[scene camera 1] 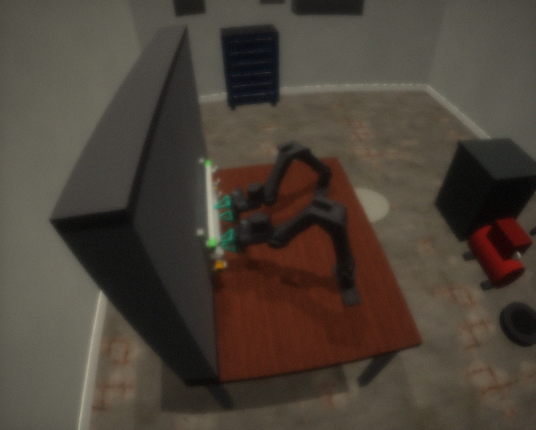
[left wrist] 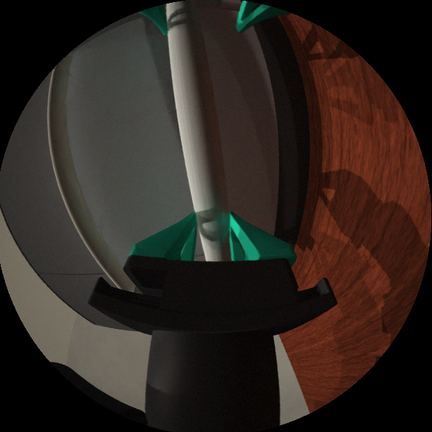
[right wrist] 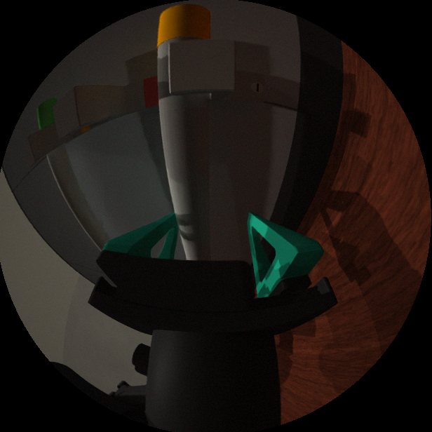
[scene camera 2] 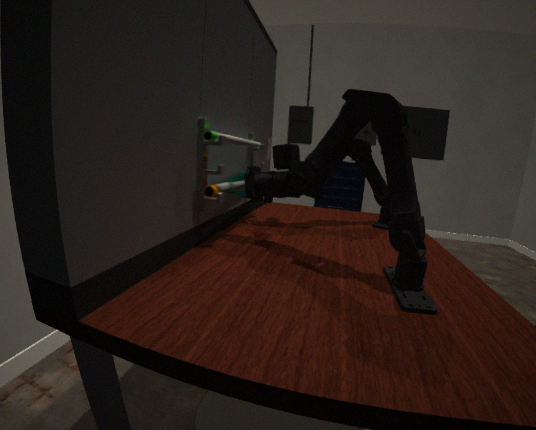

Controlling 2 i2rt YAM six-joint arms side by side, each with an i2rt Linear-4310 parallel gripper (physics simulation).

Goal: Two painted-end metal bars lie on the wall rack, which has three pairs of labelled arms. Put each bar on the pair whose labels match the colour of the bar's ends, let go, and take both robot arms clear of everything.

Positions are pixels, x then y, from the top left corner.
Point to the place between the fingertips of my right gripper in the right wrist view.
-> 212,217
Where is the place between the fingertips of my left gripper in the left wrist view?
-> At 212,217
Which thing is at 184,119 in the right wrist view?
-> An orange-ended bar.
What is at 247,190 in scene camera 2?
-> My left gripper.
